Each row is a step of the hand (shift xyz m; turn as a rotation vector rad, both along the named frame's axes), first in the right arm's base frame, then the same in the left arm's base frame.
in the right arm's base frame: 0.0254 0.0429 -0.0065 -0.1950 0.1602 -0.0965
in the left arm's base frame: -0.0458 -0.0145 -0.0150 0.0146 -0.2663 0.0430
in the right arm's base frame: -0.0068 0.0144 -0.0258 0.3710 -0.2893 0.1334
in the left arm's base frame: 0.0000 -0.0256 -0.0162 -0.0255 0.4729 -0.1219
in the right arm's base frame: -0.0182 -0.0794 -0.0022 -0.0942 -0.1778 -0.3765
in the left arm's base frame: 0.0723 0.0376 0.0001 0.2970 -0.1272 -0.2790
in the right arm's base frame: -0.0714 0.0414 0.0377 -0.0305 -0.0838 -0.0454
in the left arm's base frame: -0.0019 -0.0516 0.0746 0.0949 0.0121 -0.0295
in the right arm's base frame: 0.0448 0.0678 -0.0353 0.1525 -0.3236 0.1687
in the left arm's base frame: -0.0679 -0.0321 -0.0470 0.1155 0.3775 0.0237
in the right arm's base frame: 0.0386 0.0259 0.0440 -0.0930 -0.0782 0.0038
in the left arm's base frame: -0.0544 0.0286 0.0180 0.1123 -0.0061 0.0462
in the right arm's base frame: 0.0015 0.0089 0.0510 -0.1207 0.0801 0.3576
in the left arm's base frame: -0.0221 0.0199 0.0424 -0.0938 0.0478 0.3712
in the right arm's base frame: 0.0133 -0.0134 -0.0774 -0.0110 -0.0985 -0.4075
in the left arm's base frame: 0.0246 -0.0207 -0.0729 0.1971 -0.1409 -0.3423
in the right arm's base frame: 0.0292 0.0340 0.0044 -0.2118 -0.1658 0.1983
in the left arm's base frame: -0.0441 -0.0013 -0.0089 0.1928 0.0696 0.2639
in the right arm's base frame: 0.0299 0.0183 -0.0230 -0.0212 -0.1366 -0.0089
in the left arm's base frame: -0.0247 -0.0042 -0.0336 0.1201 0.0684 -0.0096
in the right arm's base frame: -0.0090 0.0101 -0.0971 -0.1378 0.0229 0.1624
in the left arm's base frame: 0.0247 -0.0585 -0.0747 0.0151 -0.0207 0.2127
